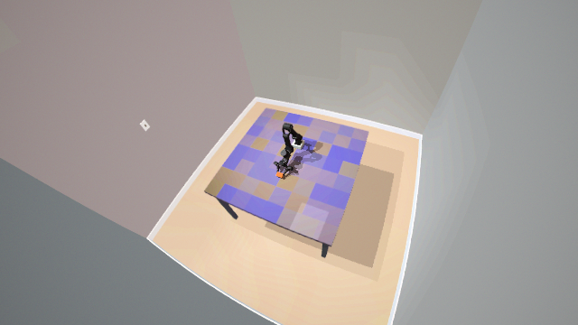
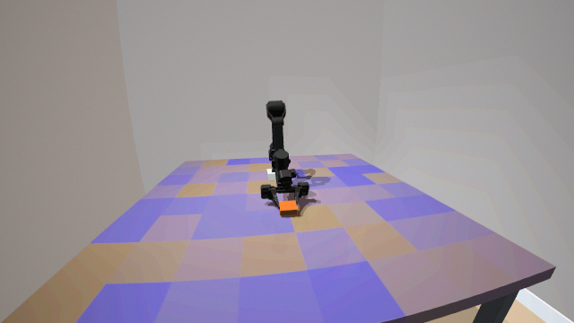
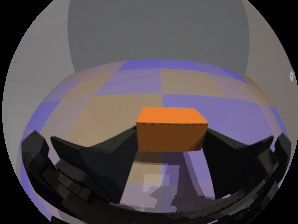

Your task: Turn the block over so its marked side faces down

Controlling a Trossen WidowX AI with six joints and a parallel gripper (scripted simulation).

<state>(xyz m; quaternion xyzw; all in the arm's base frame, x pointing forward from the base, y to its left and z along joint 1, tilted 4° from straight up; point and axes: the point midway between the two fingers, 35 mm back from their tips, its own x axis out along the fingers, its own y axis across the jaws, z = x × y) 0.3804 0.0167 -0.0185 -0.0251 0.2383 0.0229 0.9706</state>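
My gripper tip is 1 cm above the block.
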